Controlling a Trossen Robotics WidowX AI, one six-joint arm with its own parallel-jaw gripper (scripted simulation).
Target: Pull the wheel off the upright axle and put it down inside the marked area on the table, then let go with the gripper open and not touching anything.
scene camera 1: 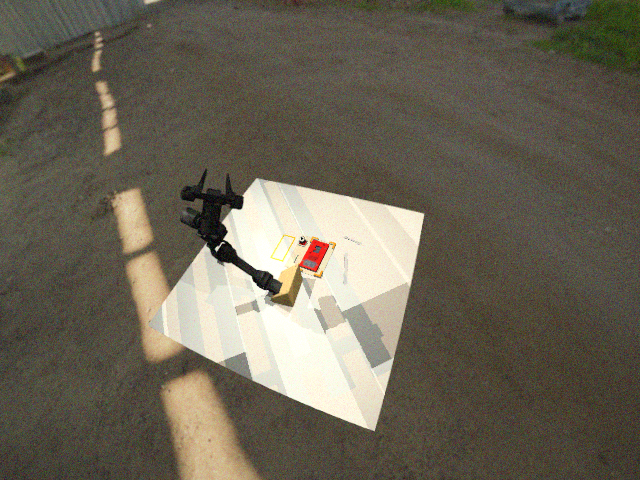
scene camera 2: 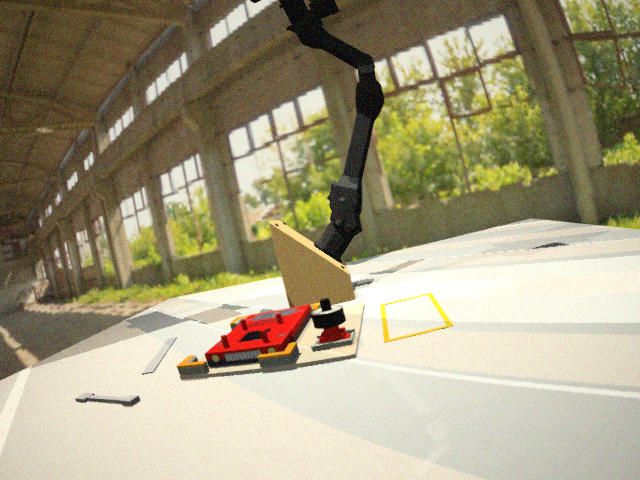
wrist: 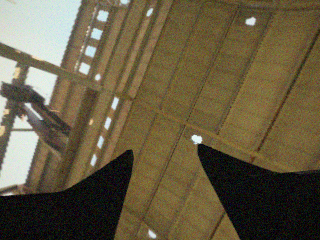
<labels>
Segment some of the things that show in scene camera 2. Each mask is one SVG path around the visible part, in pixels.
A red car body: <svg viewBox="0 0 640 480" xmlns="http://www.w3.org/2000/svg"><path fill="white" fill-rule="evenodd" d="M310 305L261 314L251 314L248 318L241 320L241 324L227 335L221 336L222 340L205 353L208 367L259 362L258 356L260 354L284 352L289 343L296 342L299 339L303 329L311 319Z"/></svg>
</labels>
